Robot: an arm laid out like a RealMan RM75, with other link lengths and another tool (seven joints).
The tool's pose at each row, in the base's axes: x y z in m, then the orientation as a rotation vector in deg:
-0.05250, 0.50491, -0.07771, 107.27, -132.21, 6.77
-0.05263, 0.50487, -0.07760, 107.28, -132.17, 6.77
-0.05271, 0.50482, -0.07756, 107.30, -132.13, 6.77
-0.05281, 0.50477, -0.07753, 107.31, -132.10, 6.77
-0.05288, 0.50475, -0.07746, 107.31, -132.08, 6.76
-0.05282, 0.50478, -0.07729, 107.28, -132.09, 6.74
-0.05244, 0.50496, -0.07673, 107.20, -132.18, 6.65
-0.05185, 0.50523, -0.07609, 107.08, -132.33, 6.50
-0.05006, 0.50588, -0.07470, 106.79, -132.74, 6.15
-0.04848, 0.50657, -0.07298, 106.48, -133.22, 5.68
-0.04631, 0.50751, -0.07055, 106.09, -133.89, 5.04
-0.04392, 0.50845, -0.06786, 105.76, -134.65, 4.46
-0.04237, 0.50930, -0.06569, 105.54, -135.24, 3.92
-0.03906, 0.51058, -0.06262, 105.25, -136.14, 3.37
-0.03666, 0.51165, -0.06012, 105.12, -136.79, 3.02
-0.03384, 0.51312, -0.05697, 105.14, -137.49, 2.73
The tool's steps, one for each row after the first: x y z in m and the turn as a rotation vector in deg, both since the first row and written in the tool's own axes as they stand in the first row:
0.00008, 0.00012, -0.00009, -0.01, 0.02, -0.02
0.00016, 0.00019, -0.00012, -0.02, 0.04, -0.05
0.00023, 0.00028, -0.00013, -0.03, 0.05, -0.07
0.00027, 0.00035, -0.00019, -0.04, 0.06, -0.08
0.00026, 0.00030, -0.00037, -0.06, 0.06, -0.06
0.00012, -0.00001, -0.00098, -0.11, 0.01, 0.01
-0.00015, -0.00050, -0.00170, -0.18, -0.09, 0.13
-0.00088, -0.00205, -0.00331, -0.31, -0.34, 0.44
-0.00155, -0.00337, -0.00525, -0.49, -0.68, 0.78
-0.00245, -0.00519, -0.00796, -0.70, -1.16, 1.24
-0.00335, -0.00721, -0.01096, -0.81, -1.71, 1.70
-0.00409, -0.00845, -0.01335, -0.93, -2.20, 2.04
-0.00543, -0.01128, -0.01685, -0.94, -2.85, 2.55
-0.00649, -0.01329, -0.01967, -0.88, -3.34, 2.88
-0.00790, -0.01559, -0.02324, -0.70, -3.90, 3.16

